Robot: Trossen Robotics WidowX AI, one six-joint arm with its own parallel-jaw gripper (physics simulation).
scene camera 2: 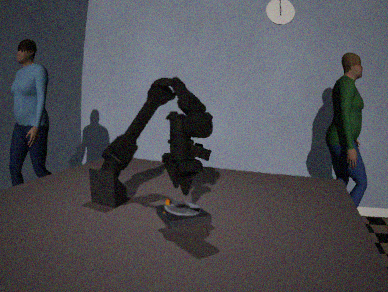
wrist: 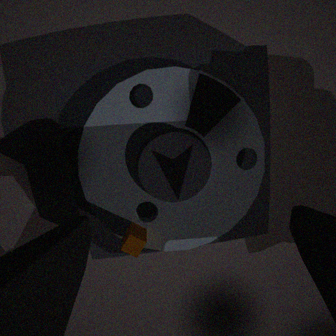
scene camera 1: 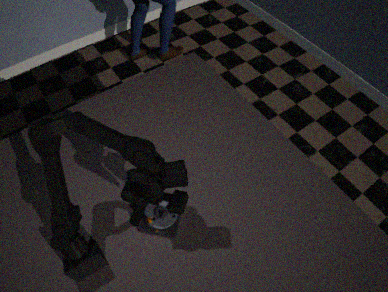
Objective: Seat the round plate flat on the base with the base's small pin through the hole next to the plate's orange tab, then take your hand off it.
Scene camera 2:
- my gripper: 180, 191
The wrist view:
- my gripper: 192, 222
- round grey plate: 191, 99
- dark base: 76, 89
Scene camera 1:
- my gripper: 159, 208
